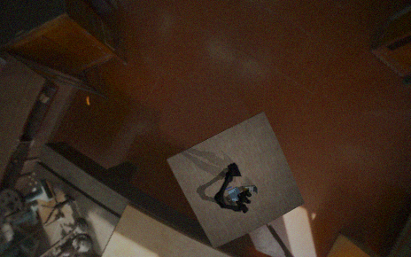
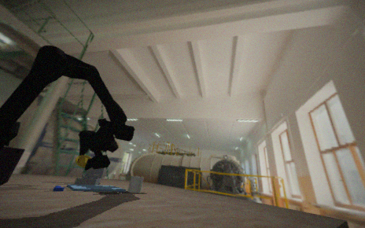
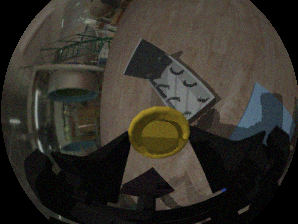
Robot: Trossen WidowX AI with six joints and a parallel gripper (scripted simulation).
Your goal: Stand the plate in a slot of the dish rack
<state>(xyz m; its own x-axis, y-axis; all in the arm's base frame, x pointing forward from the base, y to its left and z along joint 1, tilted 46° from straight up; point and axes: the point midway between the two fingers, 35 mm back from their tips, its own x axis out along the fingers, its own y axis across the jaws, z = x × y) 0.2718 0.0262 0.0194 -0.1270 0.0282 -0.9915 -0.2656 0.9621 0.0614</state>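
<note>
The dish rack is 60 mm below my gripper tip, 60 mm ahead of it and 40 mm to the left of it. From my gripper tip the other things lie so: blue spoon (180 mm to the right, 80 mm below, 80 mm behind); blue mat (150 mm to the right, 80 mm below, 30 mm ahead); yellow plate (10 mm to the right, 10 mm above).
</note>
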